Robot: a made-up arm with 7 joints.
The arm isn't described. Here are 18 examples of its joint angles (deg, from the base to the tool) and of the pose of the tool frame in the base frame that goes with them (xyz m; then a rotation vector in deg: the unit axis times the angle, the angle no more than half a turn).
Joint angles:
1: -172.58 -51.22 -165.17 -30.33 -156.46 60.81 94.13
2: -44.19 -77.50 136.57 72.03 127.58 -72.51 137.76
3: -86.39 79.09 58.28 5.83 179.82 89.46 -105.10
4: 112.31 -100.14 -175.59 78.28 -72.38 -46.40 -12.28
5: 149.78 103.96 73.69 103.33 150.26 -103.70 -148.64
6: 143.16 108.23 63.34 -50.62 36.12 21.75 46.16
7: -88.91 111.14 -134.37 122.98 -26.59 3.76 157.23
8: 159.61 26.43 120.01 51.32 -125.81 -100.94 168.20
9: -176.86 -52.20 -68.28 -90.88 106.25 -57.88 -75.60
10: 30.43 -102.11 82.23 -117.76 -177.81 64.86 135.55
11: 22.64 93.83 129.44 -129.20 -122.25 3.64 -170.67
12: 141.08 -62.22 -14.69 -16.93 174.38 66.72 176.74
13: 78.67 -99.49 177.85 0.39 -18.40 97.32 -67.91
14: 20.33 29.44 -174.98 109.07 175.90 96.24 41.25
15: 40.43 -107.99 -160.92 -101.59 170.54 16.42 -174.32
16: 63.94 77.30 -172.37 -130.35 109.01 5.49 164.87
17: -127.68 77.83 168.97 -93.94 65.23 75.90 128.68
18: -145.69 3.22 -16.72 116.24 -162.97 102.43 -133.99
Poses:
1: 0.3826 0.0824 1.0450 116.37 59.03 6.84
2: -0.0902 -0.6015 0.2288 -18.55 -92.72 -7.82
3: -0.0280 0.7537 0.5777 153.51 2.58 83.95
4: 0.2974 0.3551 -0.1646 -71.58 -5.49 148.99
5: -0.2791 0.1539 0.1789 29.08 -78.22 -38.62
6: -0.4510 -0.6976 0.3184 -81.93 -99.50 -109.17
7: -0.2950 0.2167 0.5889 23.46 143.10 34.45
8: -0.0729 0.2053 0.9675 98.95 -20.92 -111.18
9: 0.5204 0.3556 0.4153 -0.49 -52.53 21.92
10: 0.0908 0.2924 0.2927 -71.89 -76.33 14.77
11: 0.1665 0.2515 0.1109 64.65 -3.38 57.40
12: 0.5478 0.5748 0.5058 31.58 -24.43 36.39
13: -0.1875 0.6863 0.0979 -29.45 -19.98 -143.61
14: -0.0910 0.0826 0.9157 142.11 -92.58 -22.98
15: -0.3947 0.1378 0.7254 -44.22 -169.02 -26.76
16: 0.0337 -0.1494 -0.0026 -10.09 38.93 -150.51
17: -0.4716 0.2688 0.0932 -46.77 77.28 -26.94
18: -0.3604 0.1027 0.7206 79.29 145.06 27.30
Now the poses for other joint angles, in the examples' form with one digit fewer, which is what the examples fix.
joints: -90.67 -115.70 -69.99 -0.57 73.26 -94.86 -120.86
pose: 0.019 -0.617 -0.088 15.4 -38.8 146.2
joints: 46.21 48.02 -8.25 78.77 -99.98 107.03 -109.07
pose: 0.497 -0.291 0.473 93.2 -65.6 4.0
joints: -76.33 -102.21 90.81 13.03 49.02 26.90 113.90
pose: -0.037 -0.855 0.109 -34.9 79.1 151.6
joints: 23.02 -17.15 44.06 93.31 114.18 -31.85 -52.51
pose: 0.130 -0.391 0.801 86.4 -85.2 -117.5
